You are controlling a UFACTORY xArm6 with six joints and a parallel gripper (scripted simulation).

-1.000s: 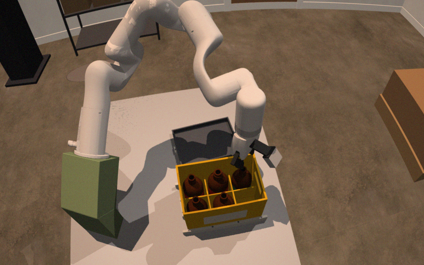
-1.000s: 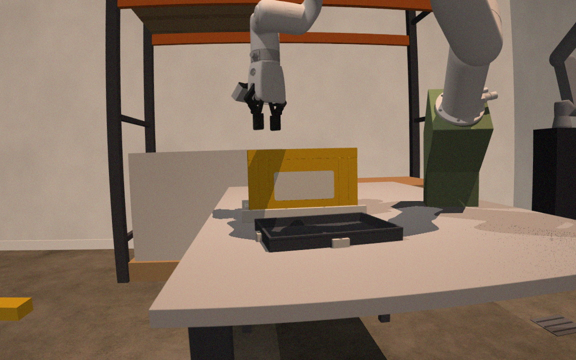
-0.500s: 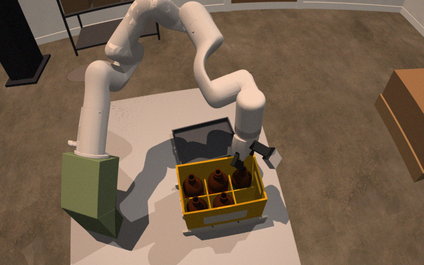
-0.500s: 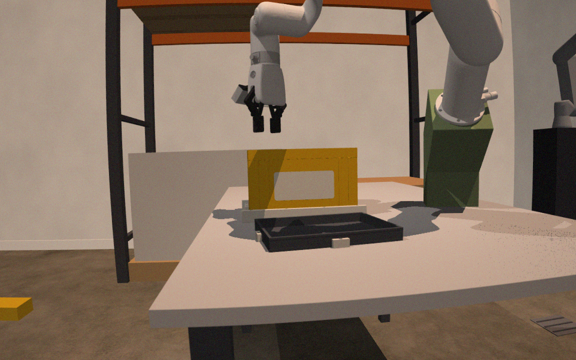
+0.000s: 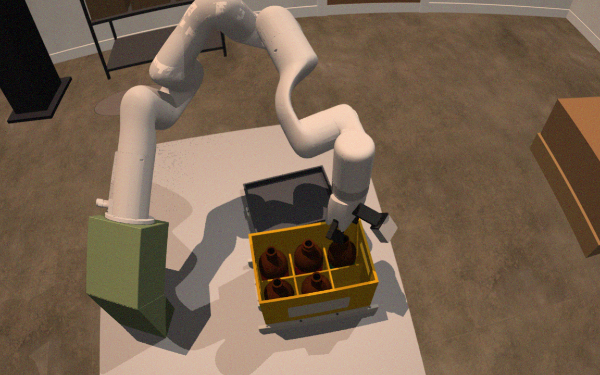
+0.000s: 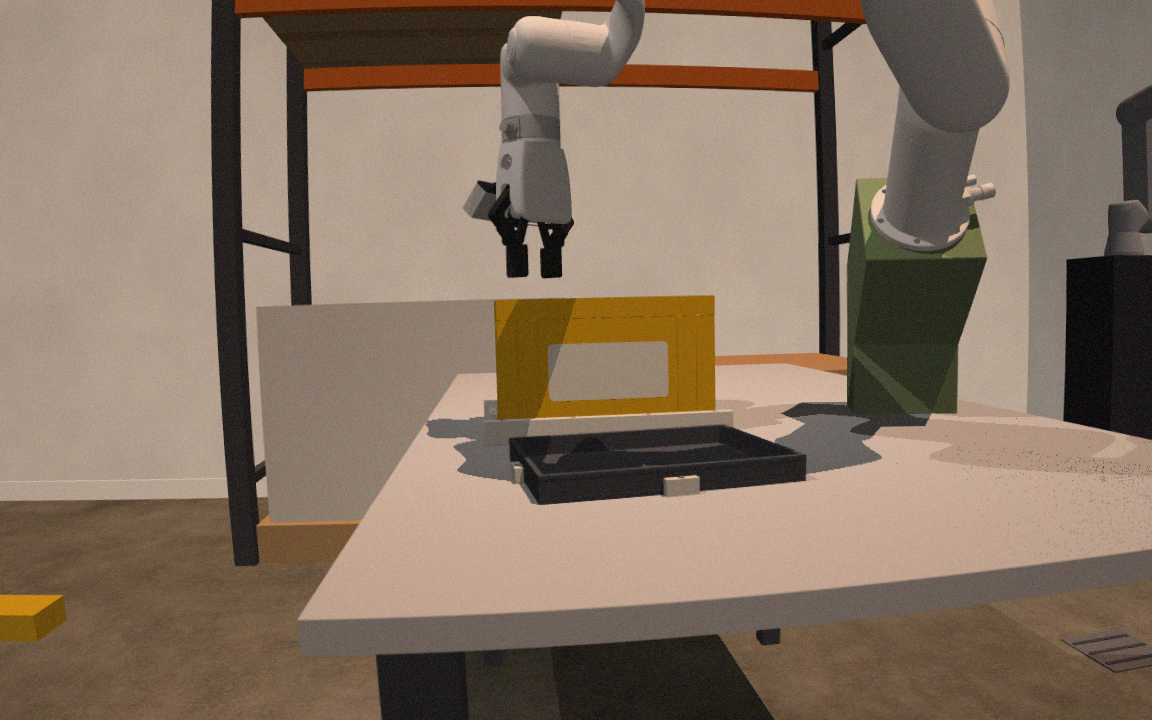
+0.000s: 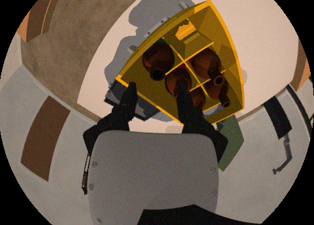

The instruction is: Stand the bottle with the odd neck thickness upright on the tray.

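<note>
Now: the glass bottle 80 mm behind my hand, 10 mm to the right of it and 130 mm below it. Round my hand: yellow crate 80 mm behind, 60 mm to the right, 140 mm below; dark tray 130 mm behind, 220 mm to the left, 210 mm below.
</note>
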